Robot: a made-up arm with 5 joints.
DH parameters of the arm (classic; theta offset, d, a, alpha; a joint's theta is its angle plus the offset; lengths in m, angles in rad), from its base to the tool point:
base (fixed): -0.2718 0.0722 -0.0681 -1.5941
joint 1: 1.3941 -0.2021 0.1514 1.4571
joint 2: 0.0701 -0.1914 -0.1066 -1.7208
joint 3: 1.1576 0 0.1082 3.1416
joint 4: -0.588 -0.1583 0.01 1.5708
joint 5: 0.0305 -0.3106 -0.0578 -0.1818
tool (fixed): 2.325 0.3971 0 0
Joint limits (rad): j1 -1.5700..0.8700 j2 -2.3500..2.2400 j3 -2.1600..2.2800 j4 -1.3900..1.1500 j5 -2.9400..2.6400
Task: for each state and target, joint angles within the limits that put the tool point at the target. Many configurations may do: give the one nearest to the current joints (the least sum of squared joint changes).
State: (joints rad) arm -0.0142 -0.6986 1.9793 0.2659 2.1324
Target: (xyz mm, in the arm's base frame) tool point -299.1 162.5 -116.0
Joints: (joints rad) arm 0.4213 -1.0207 1.7323 0.2526 2.2042
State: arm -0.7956 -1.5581 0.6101 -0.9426 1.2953
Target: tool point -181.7 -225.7 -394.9
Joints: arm -0.4367 -1.9923 0.8791 -1.3900 1.5704
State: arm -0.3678 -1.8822 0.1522 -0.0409 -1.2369
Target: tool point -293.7 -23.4 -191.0
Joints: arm -0.1283 -1.5179 -0.0542 -0.4438 -0.7324
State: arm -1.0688 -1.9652 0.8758 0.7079 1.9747
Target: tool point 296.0 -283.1 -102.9
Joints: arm -1.4523 -2.1821 1.1172 0.3379 1.4463
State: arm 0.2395 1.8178 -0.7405 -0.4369 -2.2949
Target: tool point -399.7 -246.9 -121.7
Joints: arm -0.3042 1.7969 -1.0220 -0.7702 -2.0070
